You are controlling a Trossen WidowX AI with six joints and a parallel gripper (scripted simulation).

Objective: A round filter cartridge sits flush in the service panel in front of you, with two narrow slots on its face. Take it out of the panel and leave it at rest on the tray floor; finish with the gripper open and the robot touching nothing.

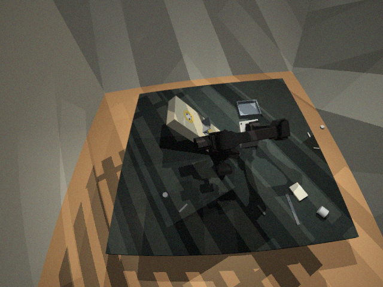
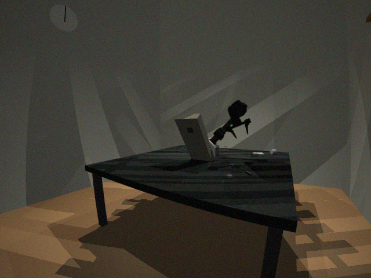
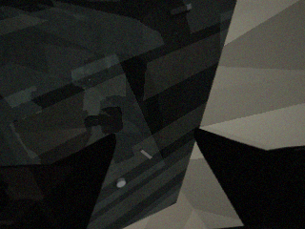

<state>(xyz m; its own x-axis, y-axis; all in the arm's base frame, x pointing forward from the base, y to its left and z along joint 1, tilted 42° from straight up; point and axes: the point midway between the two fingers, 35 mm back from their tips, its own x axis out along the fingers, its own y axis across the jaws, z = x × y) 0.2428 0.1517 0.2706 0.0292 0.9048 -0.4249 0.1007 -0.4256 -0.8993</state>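
Right now my gripper tip is 13 cm short of the round filter cartridge, 33 cm to the left of it and 7 cm below it. The rest, counted from my gripper tip: cream block (42 cm behind, 8 cm to the left, 19 cm below); grey tray (31 cm behind, 59 cm to the right, 19 cm below).
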